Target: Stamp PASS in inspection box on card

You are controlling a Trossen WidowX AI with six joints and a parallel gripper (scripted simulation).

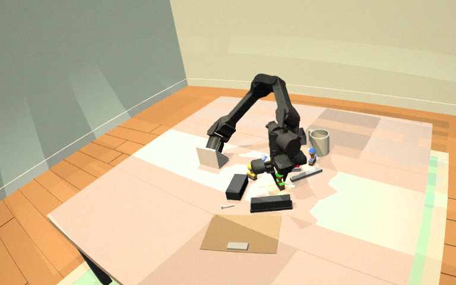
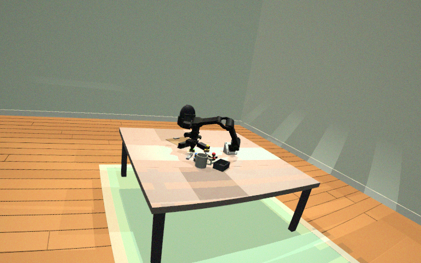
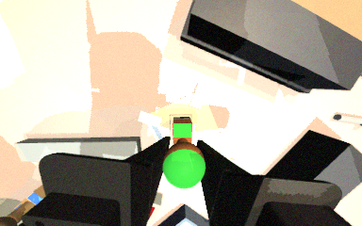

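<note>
Now: gripper tip right at the green-knobbed stamp. From my gripper tip the other things lie so: grey bar (100 mm to the left, 60 mm ahead, 20 mm below); cream card (20 mm below, 10 mm behind); black bar (110 mm to the right, 20 mm ahead, 10 mm below).
</note>
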